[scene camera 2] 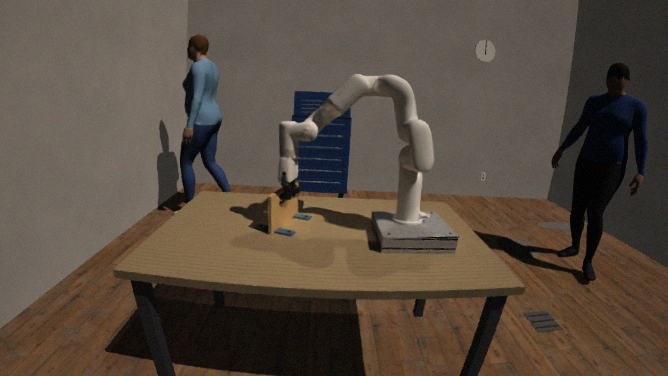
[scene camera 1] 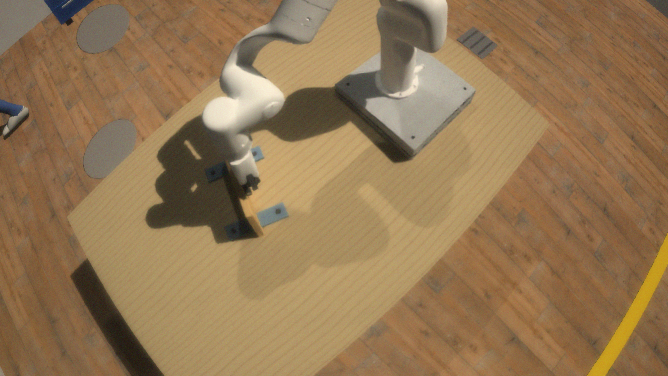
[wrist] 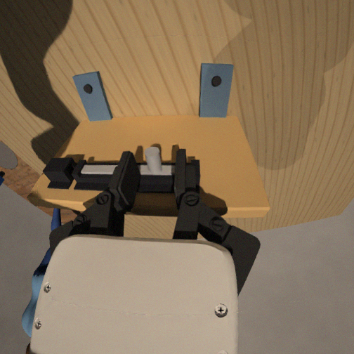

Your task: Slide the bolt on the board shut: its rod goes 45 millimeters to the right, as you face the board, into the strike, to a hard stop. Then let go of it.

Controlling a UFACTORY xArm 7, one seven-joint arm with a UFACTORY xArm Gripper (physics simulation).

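Places are measured from the arm's base along level axes (x ahead, y left, z up), in metres.
Where they show: gripper, between the fingertips: (scene camera 2: 289, 197) (scene camera 1: 250, 175); arm's base, origin of its link: (scene camera 2: 407, 220) (scene camera 1: 396, 81).
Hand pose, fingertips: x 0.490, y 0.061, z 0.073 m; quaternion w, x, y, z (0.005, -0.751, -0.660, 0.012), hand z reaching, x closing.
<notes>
Each offset is from my fingertips to the top centre of the thing. "spot": to the spot under its first point. Level surfaces: height alone.
The upright orange board @[0.032 m ahead, 0.033 m right, 0.029 m up] (scene camera 1: 252, 217) (scene camera 2: 276, 215) (wrist: 225, 145) carries the bolt. In the wrist view, the bolt's grey rod (wrist: 100, 170) lies in a black guide (wrist: 155, 186), with the black strike block (wrist: 60, 171) at the image's left. Whether the rod's end is inside the strike cannot be told. A light grey knob (wrist: 153, 159) stands up from the rod. My gripper (scene camera 1: 248, 192) (scene camera 2: 286, 199) (wrist: 156, 161) is partly open at the bolt, one finger on each side of the knob, with gaps on both sides. The fingers hide parts of the rod and guide.
Blue feet @[spot: 0.003 m back, 0.066 m left, 0.125 m down] (scene camera 1: 273, 214) (scene camera 2: 285, 232) (wrist: 216, 97) support the board on the wooden table @[0.133 m down] (scene camera 1: 350, 300) (scene camera 2: 320, 270). The arm's grey base plate (scene camera 1: 425, 110) (scene camera 2: 417, 243) stands on the same table. A blue cabinet (scene camera 2: 325, 155) and two people stand beyond the table in scene camera 2.
</notes>
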